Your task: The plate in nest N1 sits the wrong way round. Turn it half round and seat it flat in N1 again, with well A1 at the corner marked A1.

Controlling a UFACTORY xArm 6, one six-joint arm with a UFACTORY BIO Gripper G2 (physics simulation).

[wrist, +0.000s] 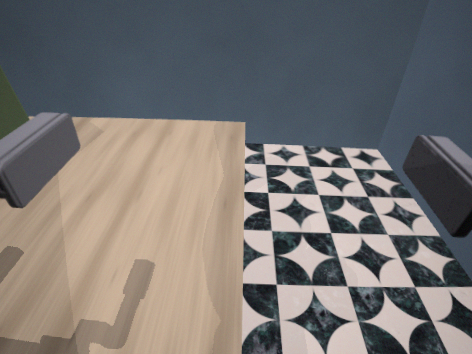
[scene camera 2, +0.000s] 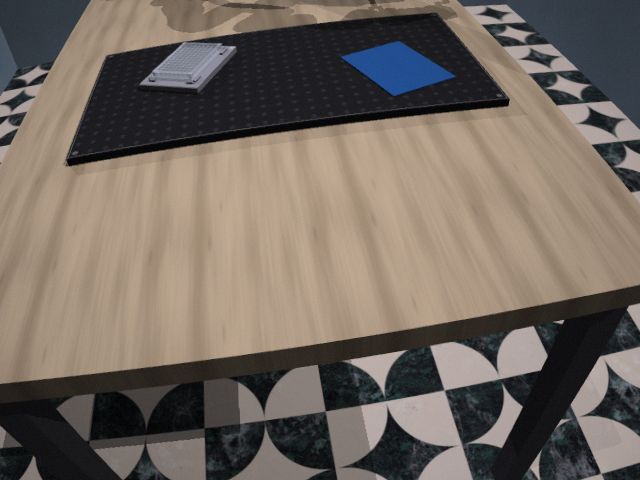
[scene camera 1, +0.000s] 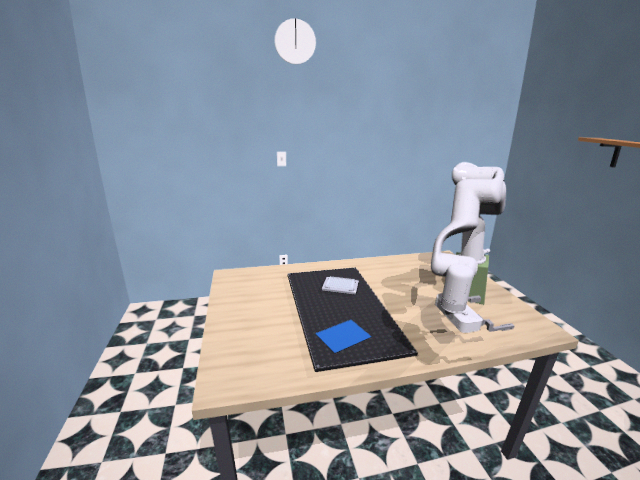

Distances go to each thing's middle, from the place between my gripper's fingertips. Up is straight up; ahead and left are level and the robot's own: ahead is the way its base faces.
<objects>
Right now my hand is 420 mm short of the flat blue sheet [scene camera 2: 396,68], 290 mm to the left of it and 190 mm above it. Round my hand: clear well plate [scene camera 2: 189,60] 270 mm ahead, 630 mm to the right, 170 mm below; then grey nest [scene camera 2: 171,86] 270 mm ahead, 630 mm to the right, 180 mm below.
</objects>
